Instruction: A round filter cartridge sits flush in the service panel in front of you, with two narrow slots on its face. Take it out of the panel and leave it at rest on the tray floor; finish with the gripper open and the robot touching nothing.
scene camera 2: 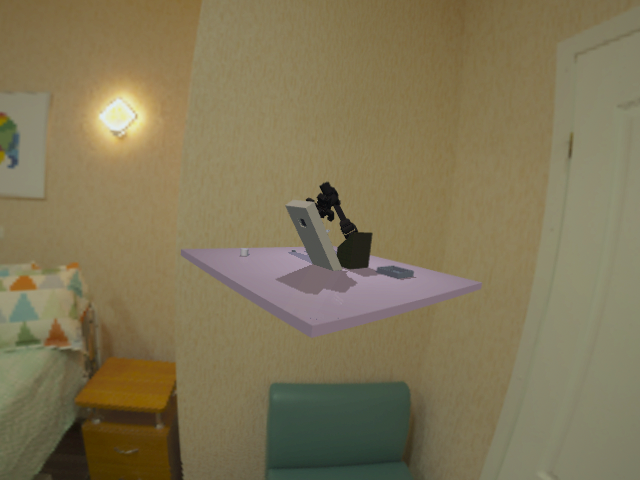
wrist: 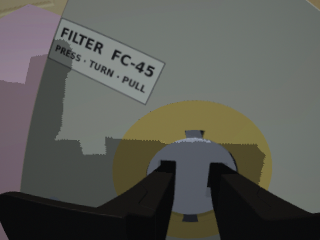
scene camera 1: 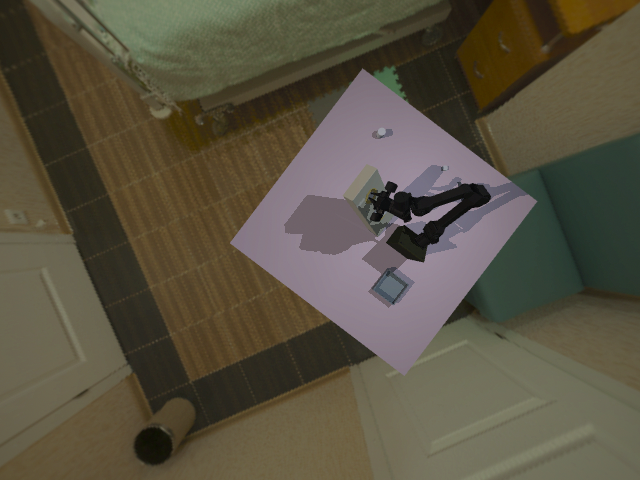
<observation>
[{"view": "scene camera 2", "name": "grey service panel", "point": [304,214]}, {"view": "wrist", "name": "my gripper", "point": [192,168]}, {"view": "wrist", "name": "round grey filter cartridge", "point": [194,155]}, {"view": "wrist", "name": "grey service panel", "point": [115,89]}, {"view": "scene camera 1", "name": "grey tray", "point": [389,286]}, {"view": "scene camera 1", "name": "grey service panel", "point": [368,180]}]
</observation>
